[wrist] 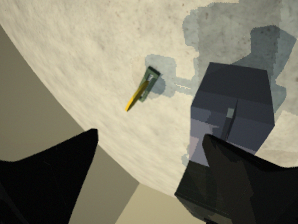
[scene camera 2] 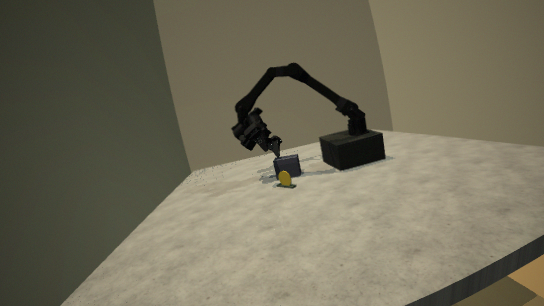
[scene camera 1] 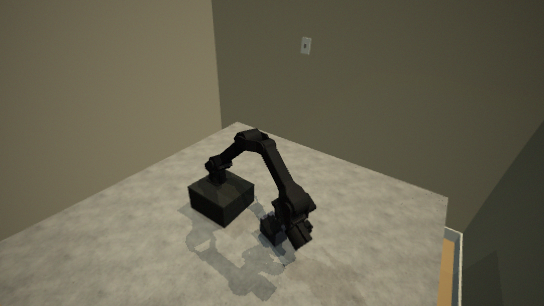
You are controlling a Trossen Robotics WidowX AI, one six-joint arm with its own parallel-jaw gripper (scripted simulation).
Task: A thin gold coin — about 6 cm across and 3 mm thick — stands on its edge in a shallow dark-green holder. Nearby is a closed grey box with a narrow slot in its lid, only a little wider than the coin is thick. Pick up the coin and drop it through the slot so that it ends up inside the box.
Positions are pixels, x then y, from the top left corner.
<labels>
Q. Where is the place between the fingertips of my gripper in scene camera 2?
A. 272, 154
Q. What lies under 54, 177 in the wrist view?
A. My gripper.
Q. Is my gripper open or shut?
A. Open.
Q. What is my gripper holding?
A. Nothing.
</labels>
